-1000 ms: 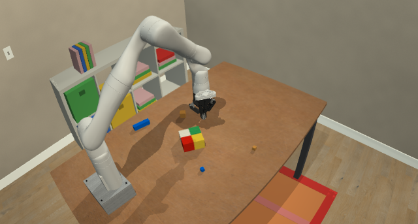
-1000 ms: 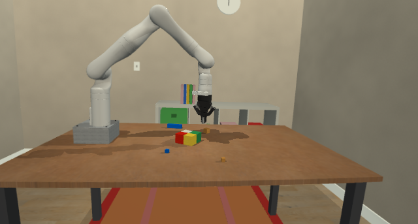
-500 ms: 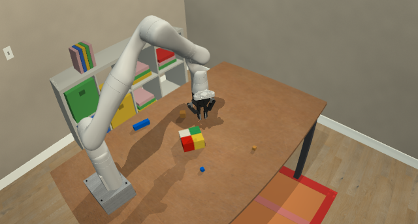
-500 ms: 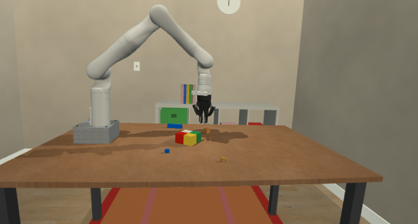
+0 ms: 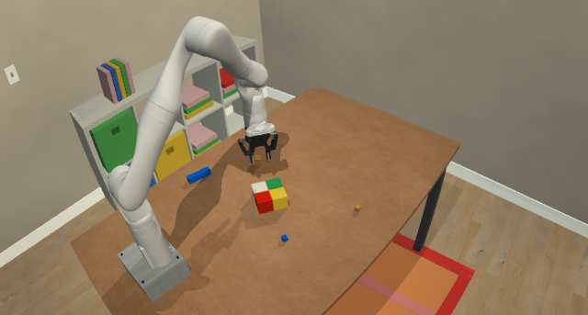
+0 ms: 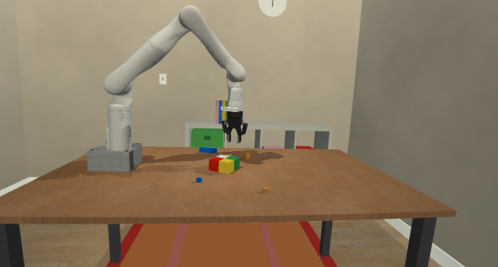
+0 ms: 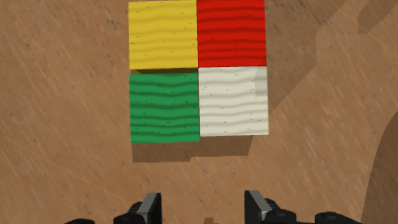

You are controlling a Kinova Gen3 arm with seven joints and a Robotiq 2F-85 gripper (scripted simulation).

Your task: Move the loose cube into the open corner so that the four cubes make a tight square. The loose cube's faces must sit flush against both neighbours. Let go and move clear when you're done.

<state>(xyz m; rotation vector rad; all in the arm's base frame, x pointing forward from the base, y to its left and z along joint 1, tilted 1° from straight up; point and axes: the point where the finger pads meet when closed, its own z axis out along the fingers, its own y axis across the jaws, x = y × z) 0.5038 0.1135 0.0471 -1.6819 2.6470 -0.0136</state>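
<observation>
The green cube is 60 mm to the right of my hand and 100 mm below it. Round my hand: red cube 70 mm behind, 90 mm to the right, 100 mm below; then white cube 50 mm behind, 40 mm to the right, 100 mm below; then yellow cube 20 mm behind, 110 mm to the right, 100 mm below.
</observation>
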